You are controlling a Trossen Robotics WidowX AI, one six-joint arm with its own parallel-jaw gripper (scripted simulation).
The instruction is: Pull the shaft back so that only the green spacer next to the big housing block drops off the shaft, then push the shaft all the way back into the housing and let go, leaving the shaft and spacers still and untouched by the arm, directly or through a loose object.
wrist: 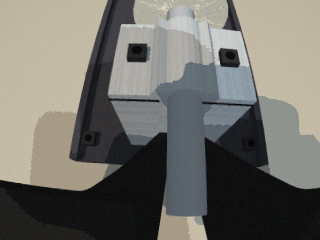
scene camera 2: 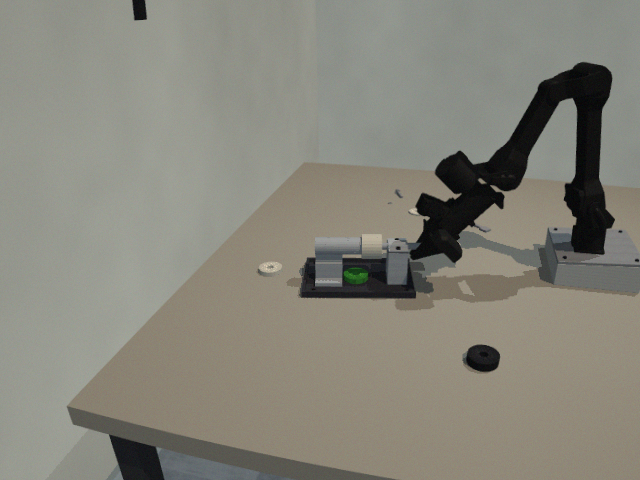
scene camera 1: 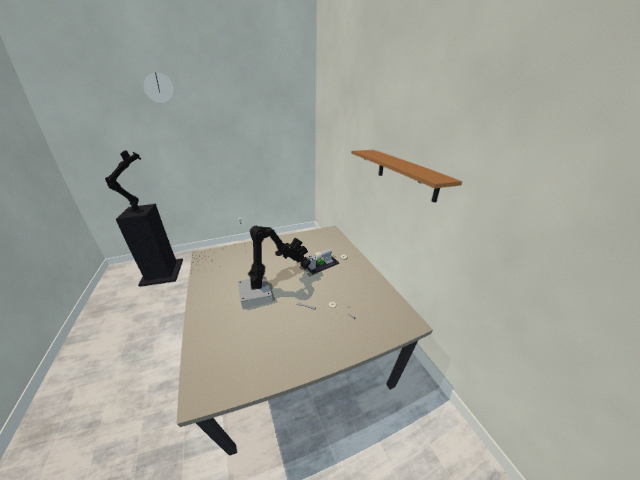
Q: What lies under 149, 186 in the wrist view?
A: My gripper.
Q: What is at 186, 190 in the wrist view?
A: A grey shaft.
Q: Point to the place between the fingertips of my gripper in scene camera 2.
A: At 411, 256
